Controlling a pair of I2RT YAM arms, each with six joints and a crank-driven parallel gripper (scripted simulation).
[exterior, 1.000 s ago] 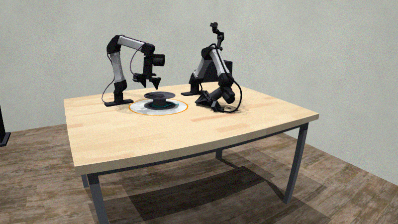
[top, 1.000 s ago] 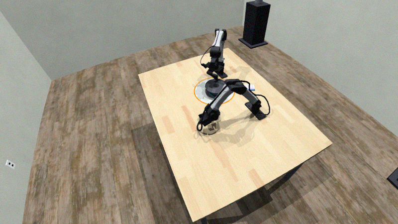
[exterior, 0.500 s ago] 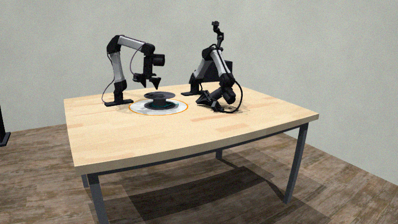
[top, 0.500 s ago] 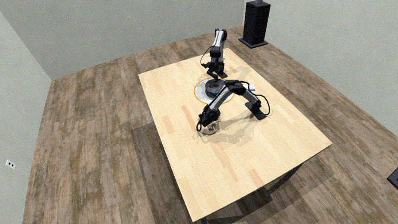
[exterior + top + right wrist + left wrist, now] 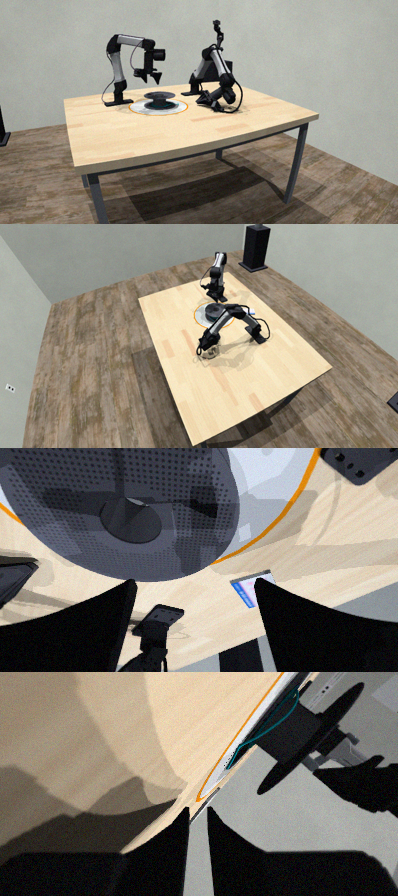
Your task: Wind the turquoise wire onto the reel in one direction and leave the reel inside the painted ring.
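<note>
Right now the dark reel is 100 mm below my right hand, 50 mm ahead of it and 30 mm to the left of it. From my right hand the other things lie so: orange painted ring (130 mm below, 60 mm ahead, 20 mm to the left); card (230 mm behind, 130 mm to the left, 130 mm below).
</note>
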